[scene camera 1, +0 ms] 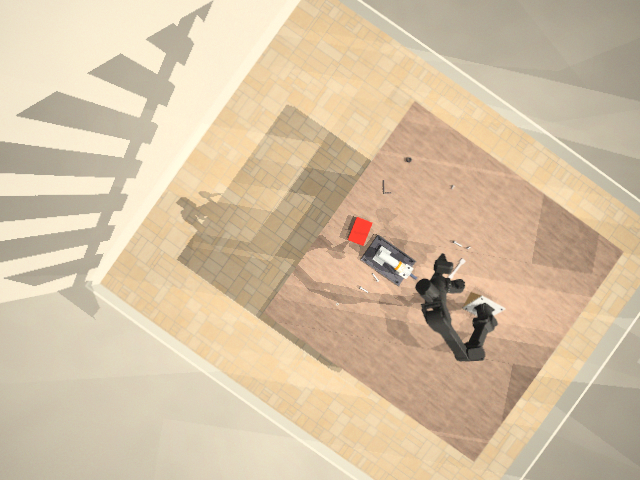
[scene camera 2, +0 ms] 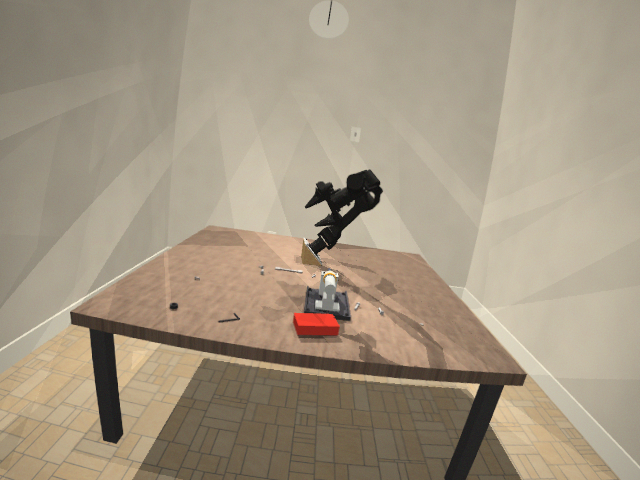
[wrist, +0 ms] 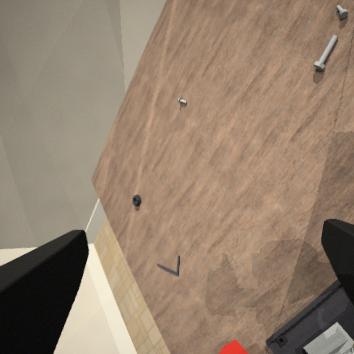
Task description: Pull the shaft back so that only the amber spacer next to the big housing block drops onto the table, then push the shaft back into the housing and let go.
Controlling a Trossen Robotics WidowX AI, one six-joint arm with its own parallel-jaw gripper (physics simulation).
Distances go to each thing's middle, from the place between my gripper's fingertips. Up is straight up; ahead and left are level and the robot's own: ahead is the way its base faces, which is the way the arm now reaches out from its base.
Labels:
I see my gripper 310 mm short of the red block (scene camera 2: 305,323), 60 mm to the right of it and 260 mm above it.

